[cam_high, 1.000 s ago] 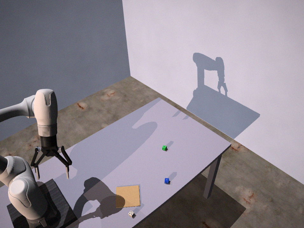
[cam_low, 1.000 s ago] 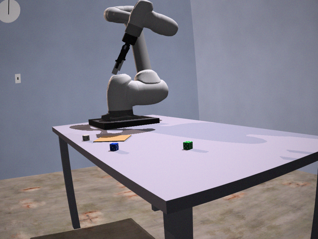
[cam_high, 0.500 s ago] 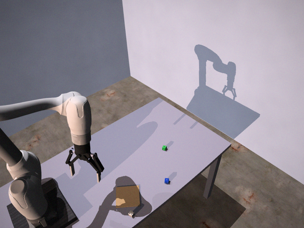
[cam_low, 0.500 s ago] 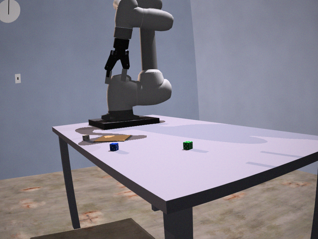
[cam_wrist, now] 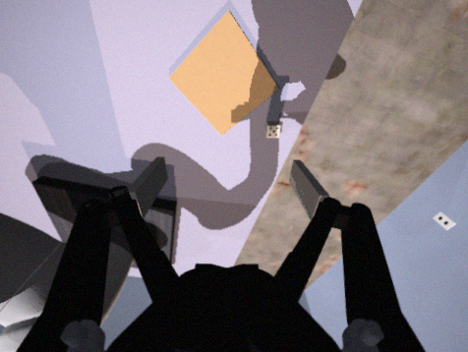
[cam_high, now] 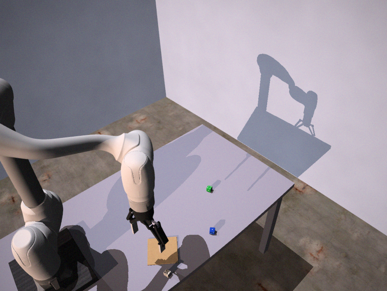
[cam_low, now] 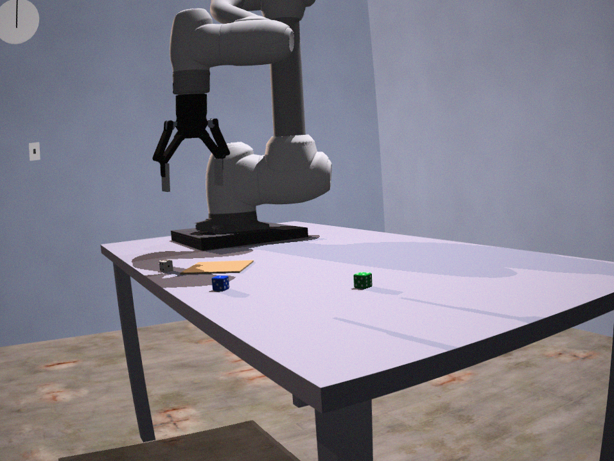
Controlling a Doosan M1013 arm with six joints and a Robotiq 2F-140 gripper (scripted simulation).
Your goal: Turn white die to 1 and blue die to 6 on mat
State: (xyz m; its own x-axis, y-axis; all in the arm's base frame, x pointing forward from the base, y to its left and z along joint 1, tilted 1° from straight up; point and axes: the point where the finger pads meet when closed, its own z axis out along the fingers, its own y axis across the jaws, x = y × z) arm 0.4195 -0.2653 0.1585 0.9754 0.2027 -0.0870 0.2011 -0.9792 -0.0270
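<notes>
Now: the blue die 30 cm ahead of my hand, 6 cm to the right of it and 18 cm below it. From my hand the other things lie so: green die 48 cm ahead, 14 cm to the left, 18 cm below; then white die 9 cm to the right, 18 cm below; then tan mat 6 cm ahead, 3 cm to the left, 19 cm below.
</notes>
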